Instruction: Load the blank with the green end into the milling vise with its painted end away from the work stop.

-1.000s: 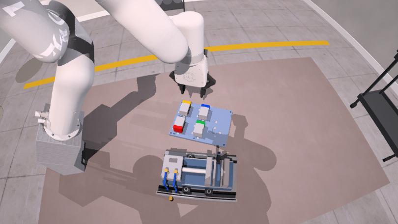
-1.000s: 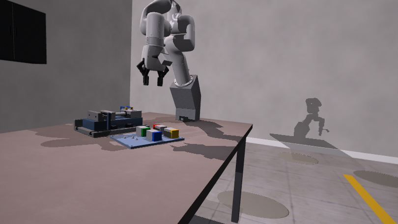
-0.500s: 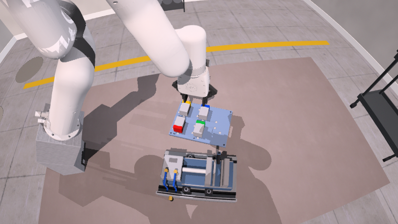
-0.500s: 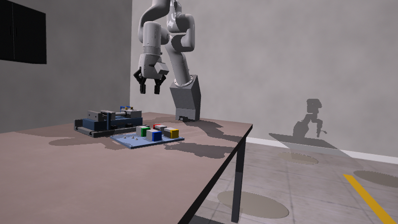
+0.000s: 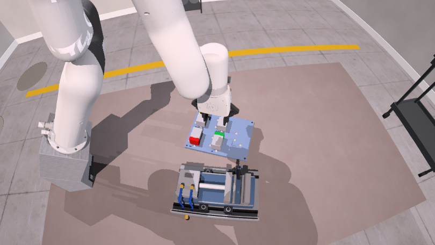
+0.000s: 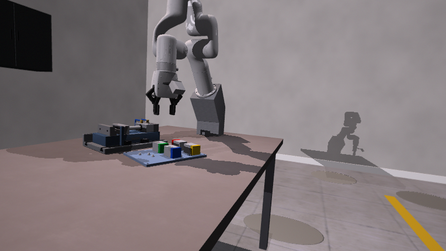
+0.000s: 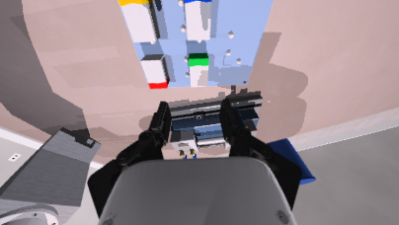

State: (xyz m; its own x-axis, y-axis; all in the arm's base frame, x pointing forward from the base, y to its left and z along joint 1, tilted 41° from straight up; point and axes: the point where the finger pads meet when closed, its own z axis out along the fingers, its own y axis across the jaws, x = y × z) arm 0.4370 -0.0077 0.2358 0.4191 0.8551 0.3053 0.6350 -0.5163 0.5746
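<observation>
Right now the green-ended blank is 1 cm to the right of my hand and 15 cm below it. The rest, counted from my hand: blue infeed plate 3 cm ahead, 3 cm to the left, 17 cm below; red-ended blank 7 cm behind, 4 cm to the left, 15 cm below; blue-ended blank 5 cm ahead, 6 cm to the left, 15 cm below.
</observation>
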